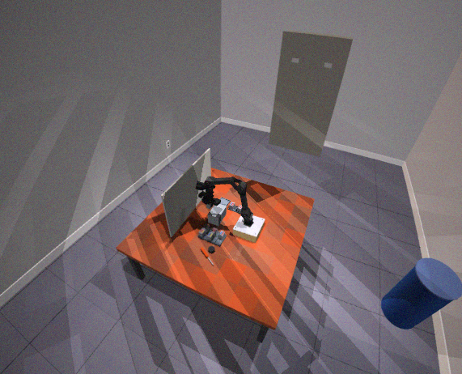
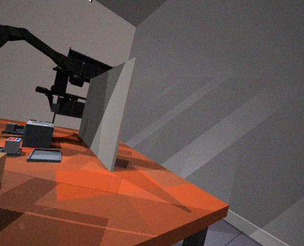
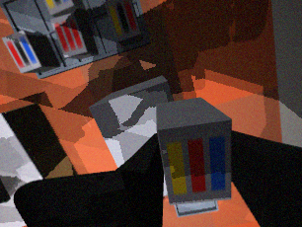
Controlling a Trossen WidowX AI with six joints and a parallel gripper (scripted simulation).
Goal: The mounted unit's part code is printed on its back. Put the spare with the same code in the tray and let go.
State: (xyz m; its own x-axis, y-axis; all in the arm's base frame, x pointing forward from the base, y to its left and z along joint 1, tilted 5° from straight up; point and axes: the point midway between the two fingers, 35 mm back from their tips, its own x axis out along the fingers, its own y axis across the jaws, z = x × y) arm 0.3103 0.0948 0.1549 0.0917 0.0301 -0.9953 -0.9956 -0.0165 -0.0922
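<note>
The grey tray lies 23 cm to the right of my gripper tip, 17 cm below it and 3 cm ahead of it. Round my gripper tip: dark rack: 16 cm below, 13 cm to the left, 12 cm behind; then tall panel: 21 cm ahead, 5 cm above, 1 cm to the right; then grey mounted unit: 12 cm below, 5 cm to the right, 4 cm behind.
</note>
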